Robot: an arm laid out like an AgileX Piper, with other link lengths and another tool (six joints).
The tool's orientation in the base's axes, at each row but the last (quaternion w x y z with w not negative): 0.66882, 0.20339, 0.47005, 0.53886; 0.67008, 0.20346, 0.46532, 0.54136; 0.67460, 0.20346, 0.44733, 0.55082; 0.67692, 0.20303, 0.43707, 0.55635; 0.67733, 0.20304, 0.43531, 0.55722; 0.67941, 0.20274, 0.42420, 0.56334; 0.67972, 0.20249, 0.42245, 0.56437; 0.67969, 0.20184, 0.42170, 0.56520; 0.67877, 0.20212, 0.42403, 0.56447; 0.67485, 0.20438, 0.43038, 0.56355
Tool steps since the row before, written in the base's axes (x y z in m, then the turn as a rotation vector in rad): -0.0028, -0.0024, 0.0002, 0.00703, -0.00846, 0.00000; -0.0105, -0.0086, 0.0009, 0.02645, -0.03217, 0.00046; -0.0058, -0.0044, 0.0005, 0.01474, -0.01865, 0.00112; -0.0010, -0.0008, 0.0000, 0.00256, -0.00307, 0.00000; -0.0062, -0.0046, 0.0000, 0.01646, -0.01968, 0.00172; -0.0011, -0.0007, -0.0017, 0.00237, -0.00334, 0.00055; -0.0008, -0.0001, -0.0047, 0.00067, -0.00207, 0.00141; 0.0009, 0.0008, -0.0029, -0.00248, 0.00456, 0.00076; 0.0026, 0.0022, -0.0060, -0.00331, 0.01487, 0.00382; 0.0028, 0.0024, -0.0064, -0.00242, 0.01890, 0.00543
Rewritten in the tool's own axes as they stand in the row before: -0.0022, 0.0008, -0.0028, -0.00787, -0.00657, 0.00398; -0.0080, 0.0035, -0.0104, -0.03012, -0.02447, 0.01511; -0.0042, 0.0023, -0.0055, -0.01778, -0.01320, 0.00871; -0.0007, 0.0003, -0.0010, -0.00286, -0.00239, 0.00144; -0.0043, 0.0022, -0.0060, -0.01896, -0.01404, 0.01022; -0.0001, -0.0008, -0.0020, -0.00331, -0.00194, 0.00154; 0.0015, -0.0031, -0.0033, -0.00243, 0.00008, 0.00091; 0.0018, -0.0025, -0.0007, 0.00400, 0.00333, -0.00064; 0.0042, -0.0054, -0.0008, 0.01261, 0.00903, 0.00251; 0.0045, -0.0058, -0.0007, 0.01581, 0.01086, 0.00496
